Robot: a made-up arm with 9 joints. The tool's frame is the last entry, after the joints. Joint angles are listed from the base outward. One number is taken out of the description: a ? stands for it. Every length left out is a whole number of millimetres.
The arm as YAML. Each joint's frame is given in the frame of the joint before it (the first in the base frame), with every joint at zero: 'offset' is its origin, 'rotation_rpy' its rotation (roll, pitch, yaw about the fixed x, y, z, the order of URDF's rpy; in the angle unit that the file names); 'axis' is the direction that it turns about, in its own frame. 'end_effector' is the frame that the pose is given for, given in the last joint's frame.
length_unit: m
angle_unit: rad
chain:
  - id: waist
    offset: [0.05, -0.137, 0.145]
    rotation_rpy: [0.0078, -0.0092, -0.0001]
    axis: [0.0, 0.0, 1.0]
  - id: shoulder
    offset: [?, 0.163, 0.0]
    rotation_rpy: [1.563, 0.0, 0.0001]
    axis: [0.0, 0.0, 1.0]
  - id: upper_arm
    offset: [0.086, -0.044, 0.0]
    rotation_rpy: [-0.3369, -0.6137, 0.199]
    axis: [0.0, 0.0, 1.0]
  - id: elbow
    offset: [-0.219, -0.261, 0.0]
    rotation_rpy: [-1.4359, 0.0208, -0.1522]
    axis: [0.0, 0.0, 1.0]
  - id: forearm
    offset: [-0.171, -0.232, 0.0]
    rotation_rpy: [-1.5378, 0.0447, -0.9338]
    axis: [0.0, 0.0, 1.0]
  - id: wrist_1
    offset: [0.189, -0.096, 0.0]
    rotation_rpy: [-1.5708, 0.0, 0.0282]
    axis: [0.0, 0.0, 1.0]
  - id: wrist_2
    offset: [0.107, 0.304, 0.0]
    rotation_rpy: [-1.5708, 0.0, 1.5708]
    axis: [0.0, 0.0, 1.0]
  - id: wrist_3
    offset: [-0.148, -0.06, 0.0]
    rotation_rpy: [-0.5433, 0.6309, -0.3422]
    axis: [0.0, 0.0, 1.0]
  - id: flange
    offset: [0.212, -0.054, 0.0]
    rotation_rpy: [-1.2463, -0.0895, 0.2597]
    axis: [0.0, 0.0, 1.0]
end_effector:
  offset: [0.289, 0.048, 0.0]
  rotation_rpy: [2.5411, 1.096, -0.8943]
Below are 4 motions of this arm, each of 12 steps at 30 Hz.
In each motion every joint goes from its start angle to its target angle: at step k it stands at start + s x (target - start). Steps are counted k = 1, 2, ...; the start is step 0. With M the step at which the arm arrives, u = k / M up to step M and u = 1 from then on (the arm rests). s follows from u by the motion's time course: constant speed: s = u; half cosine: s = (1 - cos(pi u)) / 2; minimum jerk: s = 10 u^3 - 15 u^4 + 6 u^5.
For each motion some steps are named. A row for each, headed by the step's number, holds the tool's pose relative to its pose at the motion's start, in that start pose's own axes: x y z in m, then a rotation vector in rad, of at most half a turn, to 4 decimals.
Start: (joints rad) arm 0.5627 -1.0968 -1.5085 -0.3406 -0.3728 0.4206 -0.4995 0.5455 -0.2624
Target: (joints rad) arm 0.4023 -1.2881 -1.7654 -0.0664 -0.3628 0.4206 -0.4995 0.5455 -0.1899
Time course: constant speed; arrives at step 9
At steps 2, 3, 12:
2: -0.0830 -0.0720 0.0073 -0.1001 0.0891 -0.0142
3: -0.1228 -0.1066 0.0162 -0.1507 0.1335 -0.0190
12: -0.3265 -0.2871 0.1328 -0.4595 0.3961 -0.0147

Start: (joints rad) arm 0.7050 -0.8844 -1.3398 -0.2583 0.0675 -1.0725 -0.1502 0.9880 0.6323
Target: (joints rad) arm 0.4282 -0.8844 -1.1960 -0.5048 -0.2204 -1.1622 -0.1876 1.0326 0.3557
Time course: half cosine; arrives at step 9
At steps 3, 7, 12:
3: -0.0304 0.0326 -0.0198 0.0694 0.0128 0.0411
7: -0.1123 0.1129 -0.0617 0.2320 0.0326 0.1478
12: -0.1280 0.1269 -0.0685 0.2595 0.0345 0.1679

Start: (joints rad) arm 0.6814 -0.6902 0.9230 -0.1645 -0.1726 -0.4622 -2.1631 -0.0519 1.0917
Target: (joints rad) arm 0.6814 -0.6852 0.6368 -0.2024 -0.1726 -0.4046 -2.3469 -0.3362 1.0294
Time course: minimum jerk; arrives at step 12
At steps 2, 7, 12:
2: -0.0004 -0.0015 0.0028 0.0116 -0.0022 -0.0037
7: -0.0007 -0.0412 0.0527 0.1971 -0.0337 -0.0798
12: 0.0055 -0.0736 0.0801 0.2862 -0.0468 -0.1301

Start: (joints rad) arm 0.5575 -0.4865 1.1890 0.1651 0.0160 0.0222 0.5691 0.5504 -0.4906
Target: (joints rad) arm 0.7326 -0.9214 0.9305 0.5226 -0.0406 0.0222 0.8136 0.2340 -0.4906
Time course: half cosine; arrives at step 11
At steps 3, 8, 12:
3: -0.0472 -0.0766 0.0144 -0.1122 0.0572 -0.0556
8: -0.2664 -0.2993 0.1554 -0.4992 0.2913 -0.2832
12: -0.3293 -0.3339 0.2099 -0.5904 0.3571 -0.3470

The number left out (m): 0.054
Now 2 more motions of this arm.
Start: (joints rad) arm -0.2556 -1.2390 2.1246 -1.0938 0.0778 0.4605 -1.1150 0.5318 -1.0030
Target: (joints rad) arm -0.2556 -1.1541 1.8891 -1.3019 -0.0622 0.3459 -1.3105 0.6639 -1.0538
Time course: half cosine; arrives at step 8
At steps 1, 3, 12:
1: -0.0081 0.0012 -0.0026 0.0015 -0.0132 -0.0097
3: -0.0654 0.0125 -0.0223 0.0106 -0.1065 -0.0797
12: -0.2087 0.0647 -0.0813 0.0201 -0.3398 -0.2639

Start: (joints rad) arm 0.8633 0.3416 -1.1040 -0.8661 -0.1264 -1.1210 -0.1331 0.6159 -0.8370
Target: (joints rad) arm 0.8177 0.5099 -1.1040 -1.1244 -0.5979 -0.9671 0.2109 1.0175 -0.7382
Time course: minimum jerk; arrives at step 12
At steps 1, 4, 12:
1: -0.0025 0.0007 -0.0015 0.0019 0.0037 -0.0035
4: -0.1070 0.0375 -0.0540 0.0740 0.1611 -0.1358
12: -0.5158 0.2703 -0.0615 0.2500 0.8721 -0.5115

